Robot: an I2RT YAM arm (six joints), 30 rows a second.
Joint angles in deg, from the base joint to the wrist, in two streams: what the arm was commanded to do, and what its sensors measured. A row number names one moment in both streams.
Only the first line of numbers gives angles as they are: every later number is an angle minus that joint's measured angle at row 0.
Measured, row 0:
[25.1, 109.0, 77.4, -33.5, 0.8, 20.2]
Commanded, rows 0 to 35:
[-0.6, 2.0, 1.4, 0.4, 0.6, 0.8]
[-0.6, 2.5, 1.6, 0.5, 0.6, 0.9]
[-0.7, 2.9, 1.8, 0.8, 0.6, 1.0]
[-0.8, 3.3, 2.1, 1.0, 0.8, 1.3]
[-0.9, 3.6, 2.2, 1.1, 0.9, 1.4]
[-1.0, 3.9, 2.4, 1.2, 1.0, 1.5]
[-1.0, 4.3, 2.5, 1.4, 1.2, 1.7]
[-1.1, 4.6, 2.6, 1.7, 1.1, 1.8]
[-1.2, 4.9, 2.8, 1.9, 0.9, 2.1]
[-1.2, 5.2, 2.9, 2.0, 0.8, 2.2]
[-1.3, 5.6, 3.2, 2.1, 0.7, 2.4]
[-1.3, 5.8, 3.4, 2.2, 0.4, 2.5]
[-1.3, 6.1, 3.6, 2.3, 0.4, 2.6]
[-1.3, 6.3, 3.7, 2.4, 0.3, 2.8]
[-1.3, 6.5, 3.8, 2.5, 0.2, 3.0]
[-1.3, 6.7, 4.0, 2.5, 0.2, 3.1]
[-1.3, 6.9, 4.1, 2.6, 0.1, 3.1]
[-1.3, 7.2, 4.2, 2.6, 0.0, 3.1]
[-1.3, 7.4, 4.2, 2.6, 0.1, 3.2]
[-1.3, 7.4, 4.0, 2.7, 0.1, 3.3]
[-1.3, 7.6, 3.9, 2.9, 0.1, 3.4]
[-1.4, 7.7, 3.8, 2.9, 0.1, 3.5]
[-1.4, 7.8, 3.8, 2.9, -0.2, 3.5]
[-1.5, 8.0, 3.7, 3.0, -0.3, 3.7]
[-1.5, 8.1, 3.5, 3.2, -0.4, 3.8]
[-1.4, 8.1, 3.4, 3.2, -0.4, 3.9]
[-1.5, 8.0, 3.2, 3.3, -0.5, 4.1]
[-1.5, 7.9, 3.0, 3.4, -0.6, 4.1]
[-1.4, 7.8, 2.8, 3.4, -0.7, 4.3]
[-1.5, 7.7, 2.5, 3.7, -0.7, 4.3]
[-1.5, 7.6, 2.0, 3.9, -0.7, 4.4]
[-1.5, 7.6, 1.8, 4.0, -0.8, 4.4]
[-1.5, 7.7, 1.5, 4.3, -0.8, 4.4]
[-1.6, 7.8, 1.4, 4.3, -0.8, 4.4]
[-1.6, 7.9, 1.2, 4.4, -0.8, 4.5]
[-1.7, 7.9, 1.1, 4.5, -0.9, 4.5]
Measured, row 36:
[-1.2, 7.0, 2.7, 4.6, -0.6, 3.8]
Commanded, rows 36 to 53:
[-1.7, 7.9, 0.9, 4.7, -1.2, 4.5]
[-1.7, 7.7, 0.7, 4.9, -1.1, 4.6]
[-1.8, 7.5, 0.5, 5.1, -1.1, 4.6]
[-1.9, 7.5, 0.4, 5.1, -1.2, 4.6]
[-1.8, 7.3, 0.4, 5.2, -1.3, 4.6]
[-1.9, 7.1, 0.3, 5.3, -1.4, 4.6]
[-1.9, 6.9, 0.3, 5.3, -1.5, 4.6]
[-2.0, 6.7, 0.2, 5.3, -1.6, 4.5]
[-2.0, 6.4, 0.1, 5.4, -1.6, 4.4]
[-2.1, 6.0, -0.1, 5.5, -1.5, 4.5]
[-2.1, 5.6, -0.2, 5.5, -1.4, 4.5]
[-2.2, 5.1, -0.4, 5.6, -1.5, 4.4]
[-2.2, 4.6, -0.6, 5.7, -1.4, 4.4]
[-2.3, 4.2, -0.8, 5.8, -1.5, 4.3]
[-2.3, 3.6, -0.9, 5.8, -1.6, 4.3]
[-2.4, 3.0, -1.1, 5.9, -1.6, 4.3]
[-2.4, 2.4, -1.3, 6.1, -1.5, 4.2]
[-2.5, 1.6, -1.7, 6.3, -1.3, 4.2]
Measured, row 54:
[-1.9, 5.1, -0.1, 7.0, -1.9, 4.2]
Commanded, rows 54 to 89:
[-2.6, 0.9, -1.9, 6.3, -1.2, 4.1]
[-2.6, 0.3, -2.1, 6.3, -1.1, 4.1]
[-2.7, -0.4, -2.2, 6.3, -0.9, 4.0]
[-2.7, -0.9, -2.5, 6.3, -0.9, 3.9]
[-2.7, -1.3, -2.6, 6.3, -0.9, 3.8]
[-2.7, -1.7, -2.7, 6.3, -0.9, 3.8]
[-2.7, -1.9, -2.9, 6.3, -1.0, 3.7]
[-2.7, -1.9, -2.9, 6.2, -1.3, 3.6]
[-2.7, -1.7, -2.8, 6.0, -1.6, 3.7]
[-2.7, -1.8, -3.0, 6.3, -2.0, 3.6]
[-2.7, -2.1, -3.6, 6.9, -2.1, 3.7]
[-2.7, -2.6, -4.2, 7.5, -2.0, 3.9]
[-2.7, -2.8, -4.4, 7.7, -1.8, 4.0]
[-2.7, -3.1, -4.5, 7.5, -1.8, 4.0]
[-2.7, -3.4, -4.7, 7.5, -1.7, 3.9]
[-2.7, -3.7, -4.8, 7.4, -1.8, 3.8]
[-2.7, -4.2, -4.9, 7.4, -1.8, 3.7]
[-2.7, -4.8, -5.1, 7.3, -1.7, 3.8]
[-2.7, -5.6, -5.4, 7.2, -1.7, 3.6]
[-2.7, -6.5, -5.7, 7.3, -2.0, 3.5]
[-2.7, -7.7, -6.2, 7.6, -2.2, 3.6]
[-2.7, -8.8, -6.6, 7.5, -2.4, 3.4]
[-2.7, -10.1, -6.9, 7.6, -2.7, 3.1]
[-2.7, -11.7, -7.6, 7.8, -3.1, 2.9]
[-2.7, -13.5, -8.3, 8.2, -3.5, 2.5]
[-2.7, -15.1, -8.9, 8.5, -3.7, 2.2]
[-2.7, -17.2, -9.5, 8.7, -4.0, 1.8]
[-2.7, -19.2, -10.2, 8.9, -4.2, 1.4]
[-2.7, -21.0, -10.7, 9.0, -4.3, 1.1]
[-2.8, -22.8, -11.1, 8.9, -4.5, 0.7]
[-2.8, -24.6, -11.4, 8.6, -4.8, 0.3]
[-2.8, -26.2, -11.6, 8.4, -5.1, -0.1]
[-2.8, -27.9, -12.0, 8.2, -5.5, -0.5]
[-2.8, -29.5, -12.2, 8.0, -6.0, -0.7]
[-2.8, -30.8, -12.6, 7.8, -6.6, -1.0]
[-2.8, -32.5, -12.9, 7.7, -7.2, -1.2]
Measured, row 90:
[-2.6, -29.6, -11.3, 8.1, -5.0, 0.7]
